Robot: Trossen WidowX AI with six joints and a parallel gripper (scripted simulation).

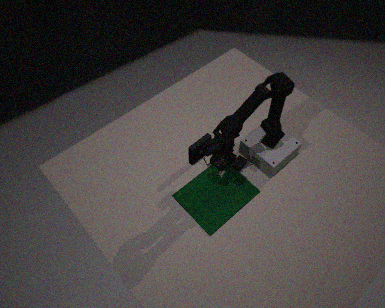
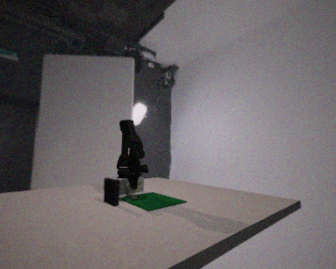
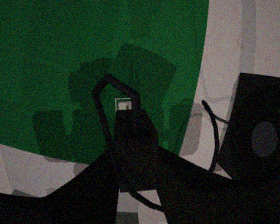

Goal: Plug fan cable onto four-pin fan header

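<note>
Now: gripper tip 70 mm above the four-pin fan header. Also, from my gripper tip: fan plug 10 mm ahead, 10 mm above; then green board 100 mm ahead, 80 mm below, 40 mm to the left; then black fan 130 mm to the right, 10 mm below, 10 mm behind.
</note>
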